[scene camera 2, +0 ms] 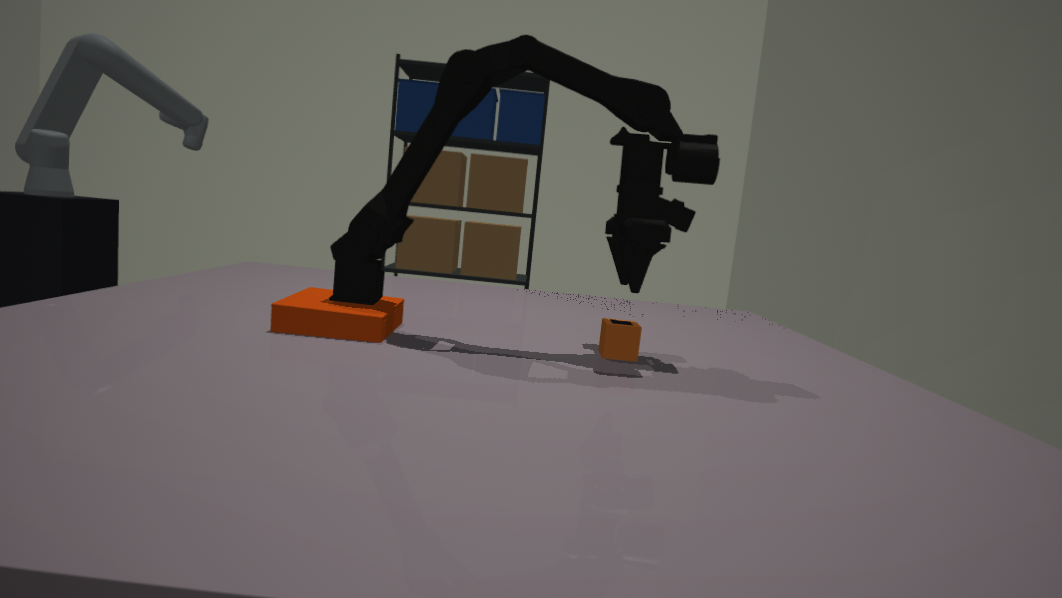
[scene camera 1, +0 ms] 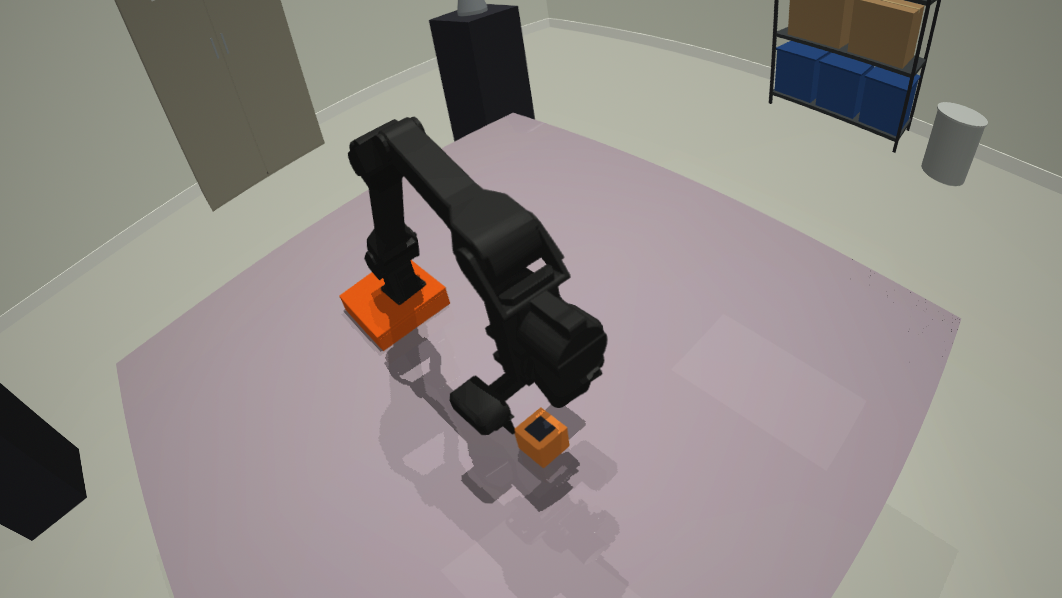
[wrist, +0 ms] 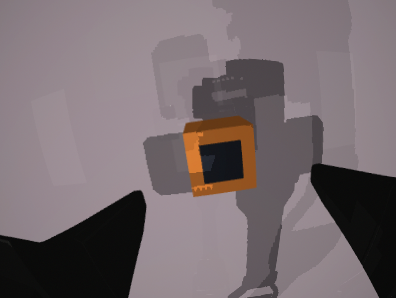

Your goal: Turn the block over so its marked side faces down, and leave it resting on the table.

Labels:
my gripper: scene camera 2 629,288; scene camera 1 539,409; wrist 231,187

